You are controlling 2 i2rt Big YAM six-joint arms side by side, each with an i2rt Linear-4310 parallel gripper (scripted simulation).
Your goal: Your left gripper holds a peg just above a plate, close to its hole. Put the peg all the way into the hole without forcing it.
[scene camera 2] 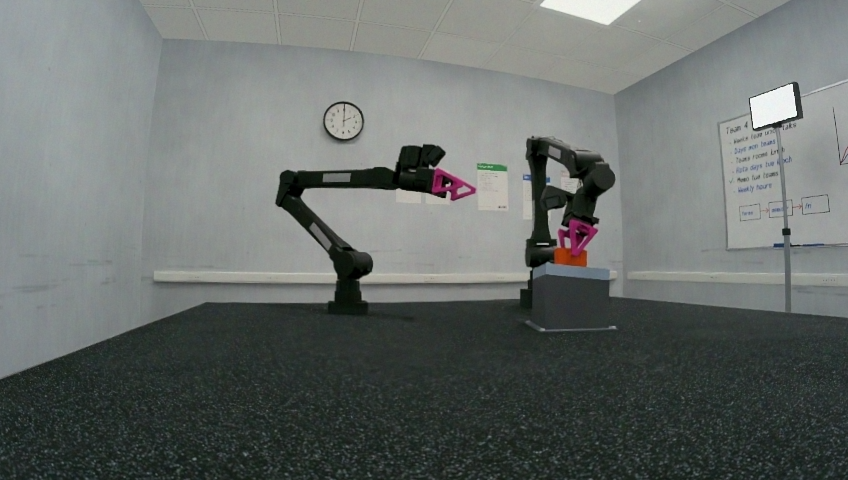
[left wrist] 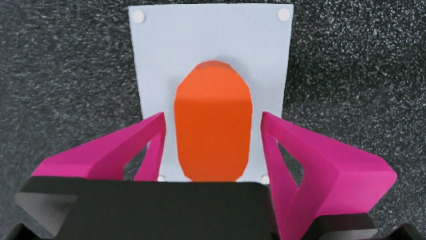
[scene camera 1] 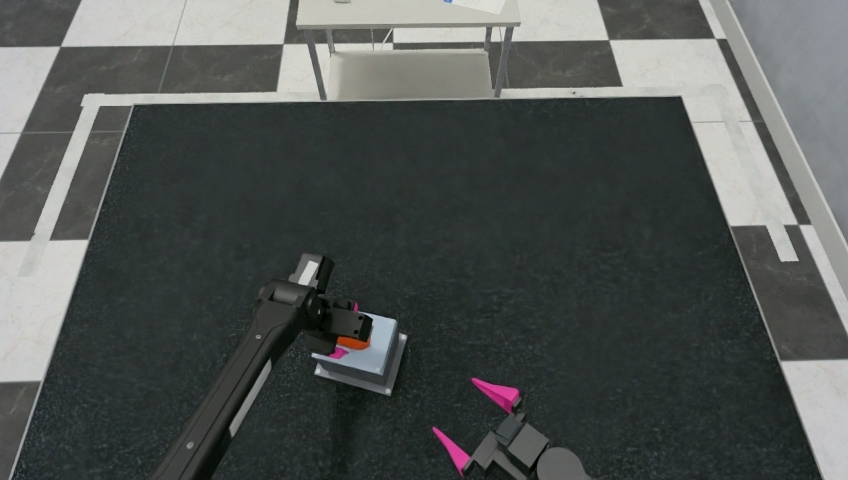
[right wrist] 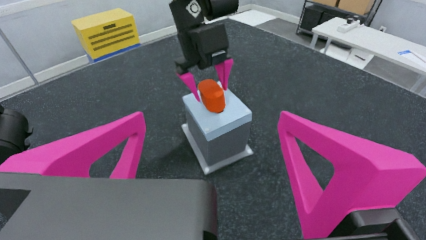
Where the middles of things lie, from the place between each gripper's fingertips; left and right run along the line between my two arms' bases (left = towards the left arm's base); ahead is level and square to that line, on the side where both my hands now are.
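My left hand is 3 cm above the orange peg [left wrist: 213,108]. Counting from that left hand, the grey block [scene camera 2: 560,304] is 10 cm below, 1 cm to the right and 1 cm ahead, while the light blue plate [scene camera 1: 375,355] is 5 cm below it, and again 1 cm to the right and 1 cm ahead.
As for my right hand [scene camera 1: 453,403], it's 21 cm above the orange peg, 18 cm short of it and 20 cm to the right of it. Measured from my right hand, the grey block is 27 cm below, 18 cm ahead and 19 cm to the left, and the light blue plate is 23 cm below, 18 cm ahead and 19 cm to the left.
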